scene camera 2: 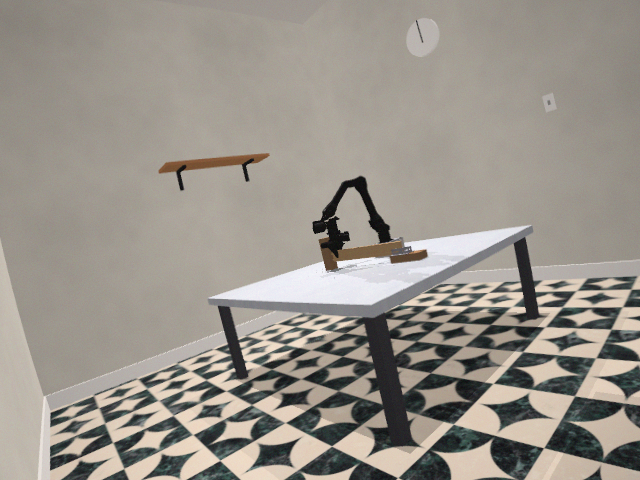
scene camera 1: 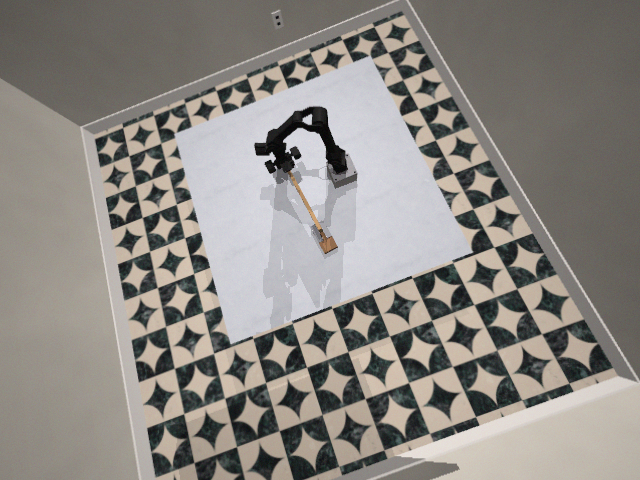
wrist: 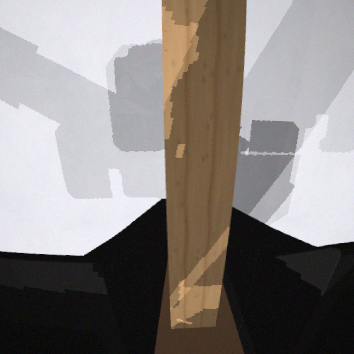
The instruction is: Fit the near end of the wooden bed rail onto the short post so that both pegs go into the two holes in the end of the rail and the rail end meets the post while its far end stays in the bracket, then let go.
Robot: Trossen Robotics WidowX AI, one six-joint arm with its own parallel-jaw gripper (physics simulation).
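Seen in the pictures: gripper, between the fingertips: point(scene camera 2: 339, 257) point(wrist: 187, 206); arm's base, origin of its link: point(scene camera 2: 385, 241) point(scene camera 1: 340, 166).
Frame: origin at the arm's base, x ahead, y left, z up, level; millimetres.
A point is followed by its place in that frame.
Observation:
The wooden bed rail point(scene camera 1: 307, 203) {x 227, y 135, z 17 mm} point(scene camera 2: 369, 251) {x 246, y 102, z -10 mm} point(wrist: 202, 150) {x 263, y -79, z 20 mm} runs from the gripper to the bracket point(scene camera 2: 401, 250) {x 222, y 289, z -28 mm} on a brown block point(scene camera 1: 327, 244) {x 204, y 359, z -45 mm} point(scene camera 2: 410, 256) {x 241, y 350, z -57 mm}. Its far end is at the bracket. The short brown post point(scene camera 2: 329, 262) {x 301, y -167, z -37 mm} point(wrist: 197, 343) {x 277, y -163, z 22 mm} stands upright at the near end. In the wrist view the rail end borders the post, with no clear gap showing. Pegs and holes are hidden, so I cannot tell whether they are engaged. My gripper point(scene camera 1: 287, 168) {x 267, y -118, z -20 mm} point(scene camera 2: 336, 251) {x 267, y -118, z -20 mm} point(wrist: 187, 206) {x 267, y -118, z -20 mm} is shut on the rail close to the post, one black finger on each side.
The arm's grey base point(scene camera 1: 343, 174) {x 0, y 48, z 1 mm} stands on the white table point(scene camera 1: 408, 217) {x -243, y 366, z -80 mm} point(scene camera 2: 310, 289) {x 679, y 144, z -80 mm}, beside the rail. The arm arches over from the base to the post. A wall shelf point(scene camera 2: 214, 162) hangs well away from the table.

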